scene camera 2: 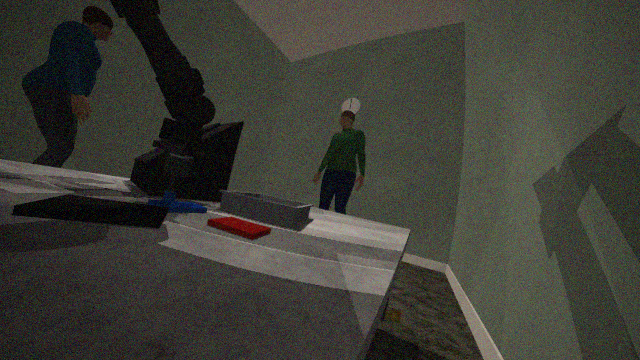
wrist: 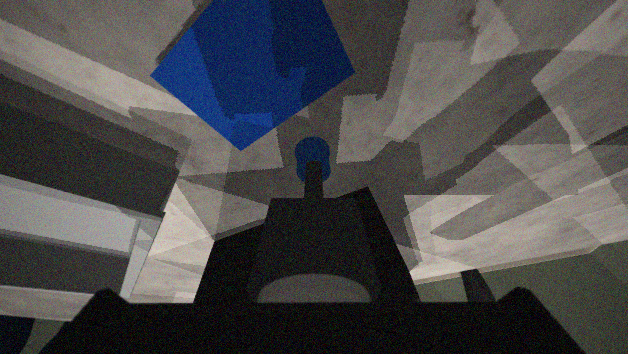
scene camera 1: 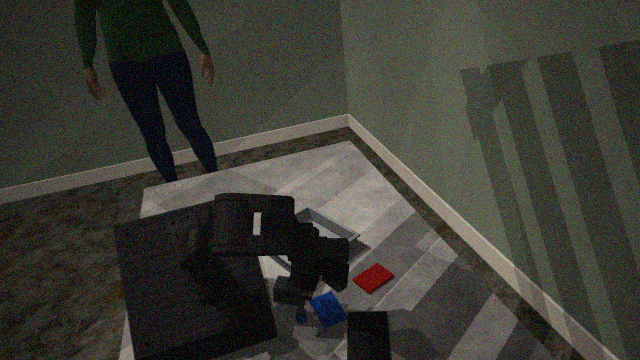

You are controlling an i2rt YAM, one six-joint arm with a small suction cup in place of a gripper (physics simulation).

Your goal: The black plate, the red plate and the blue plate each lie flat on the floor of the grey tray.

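Places are measured from the arm's base along level axes (x down, y right, z back), in metres.
Where they show: hand, tool point: [wrist: 313,148] [scene camera 1: 300,322].
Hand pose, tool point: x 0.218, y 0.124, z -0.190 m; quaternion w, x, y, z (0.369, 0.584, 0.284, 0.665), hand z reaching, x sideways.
Things, the pixels of their top centre, and the offset from my tool point.
- blue plate, top centre: [wrist: 254,74] [scene camera 2: 179,204] [scene camera 1: 327,307] dy +0.010, dx -0.020, dz -0.074 m
- red plate, top centre: [scene camera 2: 240,224] [scene camera 1: 373,276] dy -0.027, dx -0.018, dz -0.230 m
- black plate, top centre: [scene camera 2: 111,206] [scene camera 1: 368,335] dy +0.131, dx -0.020, dz -0.122 m
- grey tray, top centre: [scene camera 1: 305,235] [scene camera 2: 273,198] dy -0.247, dx -0.059, dz -0.124 m
The suction cup [scene camera 1: 301,316] [scene camera 2: 170,196] [wrist: 312,150] is blue and low over the table. In the wrist view it is beside the blue plate [scene camera 1: 328,309] [scene camera 2: 189,206] [wrist: 250,65], past its near corner, and bears no plate. The blue plate lies flat on the table. The red plate [scene camera 1: 373,278] [scene camera 2: 239,227] lies flat between the blue plate and the tray. The black plate [scene camera 1: 368,336] [scene camera 2: 90,211] lies flat on the far side of the blue plate from the tray. The grey tray [scene camera 1: 326,223] [scene camera 2: 265,210] [wrist: 65,207] is partly hidden by the arm in scene camera 1.
The arm's black base [scene camera 1: 200,295] [scene camera 2: 175,172] stands beside the tray. In scene camera 1 the black arm [scene camera 1: 254,225] reaches across the tray. Sharp shadows and bright patches lie on the table. Two people stand in the room behind the table in scene camera 2.
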